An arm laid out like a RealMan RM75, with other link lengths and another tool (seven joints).
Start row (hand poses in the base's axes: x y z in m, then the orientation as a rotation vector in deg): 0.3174 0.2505 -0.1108 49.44 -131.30 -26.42
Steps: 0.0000 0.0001 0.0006 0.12 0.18 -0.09; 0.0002 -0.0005 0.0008 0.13 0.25 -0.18; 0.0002 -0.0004 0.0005 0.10 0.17 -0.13; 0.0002 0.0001 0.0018 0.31 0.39 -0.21; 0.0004 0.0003 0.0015 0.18 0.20 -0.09; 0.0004 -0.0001 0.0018 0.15 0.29 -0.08; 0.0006 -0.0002 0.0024 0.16 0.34 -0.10; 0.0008 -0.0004 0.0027 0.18 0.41 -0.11; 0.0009 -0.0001 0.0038 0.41 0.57 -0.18; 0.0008 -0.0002 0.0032 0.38 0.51 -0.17; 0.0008 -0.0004 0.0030 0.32 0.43 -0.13
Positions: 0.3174 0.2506 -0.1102 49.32 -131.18 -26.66; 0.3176 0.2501 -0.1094 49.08 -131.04 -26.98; 0.3178 0.2497 -0.1089 48.91 -130.95 -27.21; 0.3180 0.2498 -0.1071 48.67 -130.69 -27.80; 0.3184 0.2501 -0.1056 48.57 -130.54 -28.12; 0.3188 0.2500 -0.1038 48.43 -130.31 -28.42; 0.3194 0.2498 -0.1014 48.25 -130.04 -28.76; 0.3202 0.2494 -0.0987 48.04 -129.71 -29.15; 0.3211 0.2493 -0.0949 47.80 -129.25 -29.89; 0.3219 0.2491 -0.0917 47.58 -128.84 -30.57; 0.3227 0.2487 -0.0887 47.41 -128.49 -31.13
